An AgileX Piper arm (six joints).
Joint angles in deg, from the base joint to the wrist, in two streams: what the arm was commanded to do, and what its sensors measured. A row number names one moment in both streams.
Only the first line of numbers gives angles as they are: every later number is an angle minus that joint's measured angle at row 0.
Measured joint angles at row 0:
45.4 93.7 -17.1 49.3 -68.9 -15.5
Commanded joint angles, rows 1 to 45:
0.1 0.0 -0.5 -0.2 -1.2 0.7
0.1 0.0 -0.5 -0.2 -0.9 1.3
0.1 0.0 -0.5 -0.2 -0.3 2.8
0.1 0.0 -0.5 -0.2 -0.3 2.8
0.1 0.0 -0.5 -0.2 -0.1 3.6
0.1 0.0 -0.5 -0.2 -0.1 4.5
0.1 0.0 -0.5 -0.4 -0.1 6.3
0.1 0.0 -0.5 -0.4 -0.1 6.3
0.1 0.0 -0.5 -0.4 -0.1 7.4
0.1 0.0 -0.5 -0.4 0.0 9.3
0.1 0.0 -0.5 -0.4 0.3 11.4
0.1 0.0 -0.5 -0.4 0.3 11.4
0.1 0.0 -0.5 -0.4 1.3 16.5
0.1 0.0 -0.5 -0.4 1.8 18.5
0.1 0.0 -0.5 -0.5 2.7 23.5
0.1 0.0 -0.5 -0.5 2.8 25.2
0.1 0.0 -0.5 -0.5 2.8 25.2
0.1 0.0 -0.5 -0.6 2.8 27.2
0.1 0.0 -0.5 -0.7 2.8 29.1
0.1 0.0 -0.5 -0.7 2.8 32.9
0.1 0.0 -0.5 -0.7 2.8 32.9
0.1 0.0 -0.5 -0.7 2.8 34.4
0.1 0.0 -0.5 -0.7 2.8 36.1
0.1 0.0 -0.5 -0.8 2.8 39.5
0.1 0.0 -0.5 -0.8 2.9 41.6
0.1 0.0 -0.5 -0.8 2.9 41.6
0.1 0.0 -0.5 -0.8 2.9 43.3
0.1 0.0 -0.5 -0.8 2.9 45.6
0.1 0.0 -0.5 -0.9 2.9 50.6
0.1 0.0 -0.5 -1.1 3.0 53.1
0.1 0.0 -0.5 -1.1 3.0 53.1
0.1 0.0 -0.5 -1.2 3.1 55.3
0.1 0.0 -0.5 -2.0 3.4 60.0
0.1 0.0 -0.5 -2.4 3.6 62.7
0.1 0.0 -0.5 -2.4 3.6 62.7
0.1 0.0 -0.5 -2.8 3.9 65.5
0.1 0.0 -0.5 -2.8 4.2 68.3
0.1 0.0 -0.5 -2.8 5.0 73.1
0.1 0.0 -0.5 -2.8 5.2 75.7
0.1 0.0 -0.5 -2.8 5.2 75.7
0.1 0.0 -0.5 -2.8 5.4 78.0
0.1 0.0 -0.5 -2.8 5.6 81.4
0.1 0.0 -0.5 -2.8 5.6 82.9
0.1 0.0 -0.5 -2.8 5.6 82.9
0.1 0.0 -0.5 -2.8 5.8 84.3
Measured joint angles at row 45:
0.0 0.0 -0.1 -2.0 5.2 79.5
